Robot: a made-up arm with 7 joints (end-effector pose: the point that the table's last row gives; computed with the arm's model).
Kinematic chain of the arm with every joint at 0, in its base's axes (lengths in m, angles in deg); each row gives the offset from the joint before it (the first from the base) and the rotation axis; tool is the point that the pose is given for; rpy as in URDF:
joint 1: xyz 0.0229 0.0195 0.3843 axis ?
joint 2: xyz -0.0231 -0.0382 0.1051 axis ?
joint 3: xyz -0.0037 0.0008 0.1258 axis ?
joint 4: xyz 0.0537 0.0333 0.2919 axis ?
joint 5: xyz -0.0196 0 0.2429 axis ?
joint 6: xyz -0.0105 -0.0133 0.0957 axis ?
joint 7: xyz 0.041 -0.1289 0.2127 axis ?
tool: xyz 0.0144 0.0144 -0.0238 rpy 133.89 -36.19 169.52
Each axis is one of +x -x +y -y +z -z.
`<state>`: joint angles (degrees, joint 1 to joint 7).
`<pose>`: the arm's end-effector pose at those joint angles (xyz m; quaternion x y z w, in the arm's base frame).
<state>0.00 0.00 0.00 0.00 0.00 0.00 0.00</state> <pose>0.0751 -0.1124 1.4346 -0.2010 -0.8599 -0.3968 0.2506</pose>
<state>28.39 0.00 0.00 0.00 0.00 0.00 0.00</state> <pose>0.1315 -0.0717 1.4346 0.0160 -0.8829 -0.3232 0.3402</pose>
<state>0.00 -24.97 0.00 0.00 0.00 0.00 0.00</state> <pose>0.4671 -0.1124 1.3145 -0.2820 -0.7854 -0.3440 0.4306</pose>
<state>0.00 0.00 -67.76 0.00 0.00 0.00 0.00</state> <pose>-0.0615 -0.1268 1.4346 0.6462 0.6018 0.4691 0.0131</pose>
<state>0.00 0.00 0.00 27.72 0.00 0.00 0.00</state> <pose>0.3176 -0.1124 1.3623 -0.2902 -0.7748 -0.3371 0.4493</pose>
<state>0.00 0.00 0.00 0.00 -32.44 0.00 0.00</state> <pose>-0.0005 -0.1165 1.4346 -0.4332 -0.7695 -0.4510 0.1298</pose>
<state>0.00 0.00 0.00 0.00 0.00 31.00 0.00</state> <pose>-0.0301 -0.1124 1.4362 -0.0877 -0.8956 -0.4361 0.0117</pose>
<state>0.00 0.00 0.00 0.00 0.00 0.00 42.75</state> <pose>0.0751 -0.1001 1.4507 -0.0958 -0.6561 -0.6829 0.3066</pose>
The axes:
joint 1: +z
joint 2: -y
joint 3: +z
joint 4: +y
joint 5: +z
joint 6: -y
joint 7: +x

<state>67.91 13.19 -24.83 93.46 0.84 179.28 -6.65</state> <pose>0.2245 -0.0555 1.0040 -0.3593 0.6491 0.5914 0.3158</pose>
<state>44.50 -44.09 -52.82 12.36 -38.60 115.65 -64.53</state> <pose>0.2832 0.4257 1.0927 0.2136 0.6196 -0.4126 0.6326</pose>
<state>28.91 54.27 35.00 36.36 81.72 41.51 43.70</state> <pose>-0.4261 -0.0703 1.2792 0.7096 -0.2960 -0.0035 0.6395</pose>
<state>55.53 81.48 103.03 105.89 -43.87 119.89 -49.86</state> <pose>-0.6231 -0.3074 0.4221 -0.4974 0.1344 -0.1271 0.8476</pose>
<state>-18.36 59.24 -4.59 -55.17 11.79 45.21 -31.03</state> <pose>-0.7643 0.1432 0.4455 -0.0714 0.3915 0.0612 0.9154</pose>
